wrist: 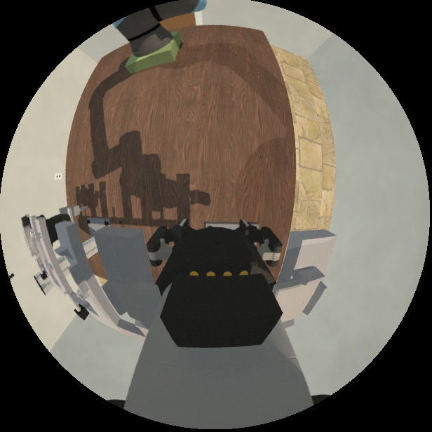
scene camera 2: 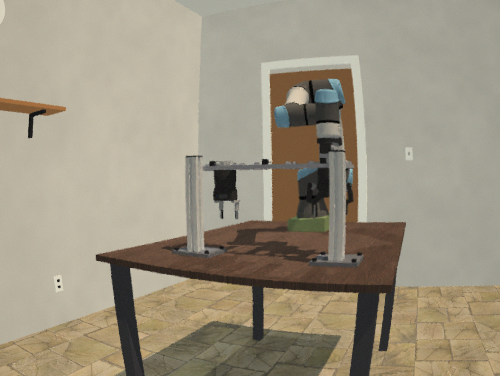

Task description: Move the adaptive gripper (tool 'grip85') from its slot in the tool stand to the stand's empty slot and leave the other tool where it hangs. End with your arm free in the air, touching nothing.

Observation:
In view: a parallel gripper (scene camera 2: 225, 180), an adaptive gripper (scene camera 2: 323, 173) and a tool stand (scene camera 2: 336, 257).
The parallel gripper is seen too in the wrist view (wrist: 66, 213). The adaptive gripper shows as well in the wrist view (wrist: 211, 251). The tool stand also shows in the wrist view (wrist: 122, 250).

